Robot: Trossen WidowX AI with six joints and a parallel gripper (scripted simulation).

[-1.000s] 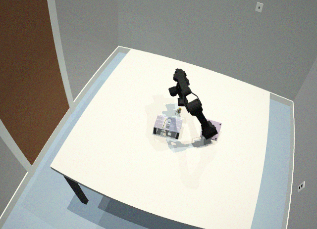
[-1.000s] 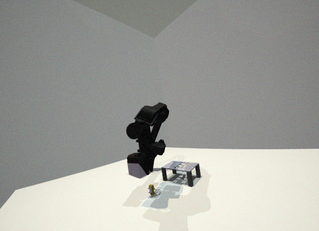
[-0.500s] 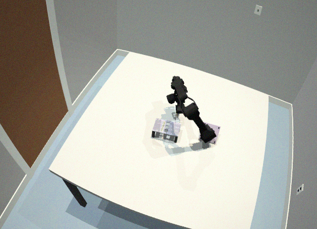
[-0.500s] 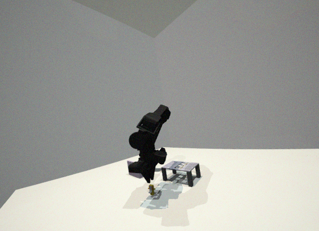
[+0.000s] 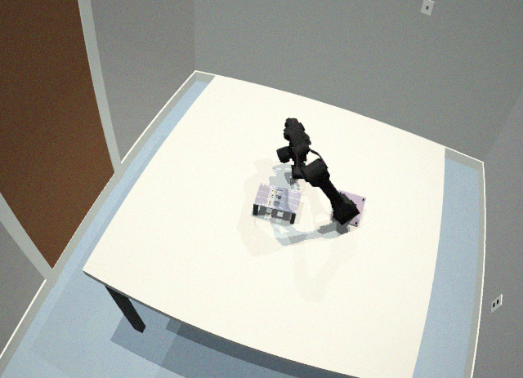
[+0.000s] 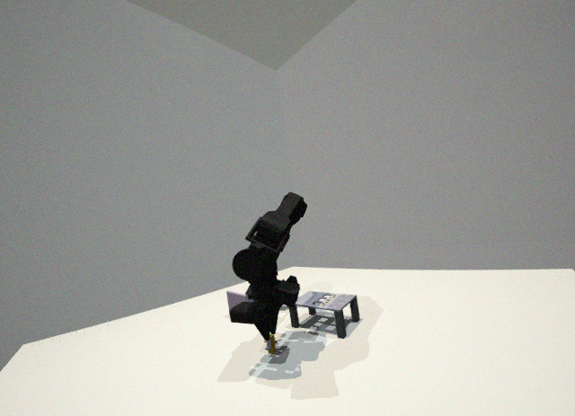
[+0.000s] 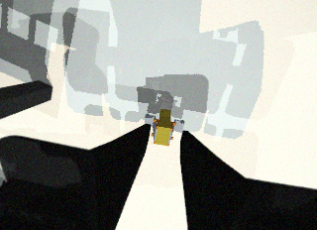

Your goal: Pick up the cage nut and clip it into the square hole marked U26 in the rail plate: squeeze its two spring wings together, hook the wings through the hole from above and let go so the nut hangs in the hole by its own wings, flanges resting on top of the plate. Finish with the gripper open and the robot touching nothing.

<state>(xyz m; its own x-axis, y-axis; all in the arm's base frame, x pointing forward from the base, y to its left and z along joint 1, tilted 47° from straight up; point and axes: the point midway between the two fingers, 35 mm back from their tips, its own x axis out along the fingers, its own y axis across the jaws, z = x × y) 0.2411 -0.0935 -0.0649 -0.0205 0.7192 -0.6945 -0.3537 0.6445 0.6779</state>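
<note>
The yellow cage nut lies 2 cm below my gripper tip.
</note>
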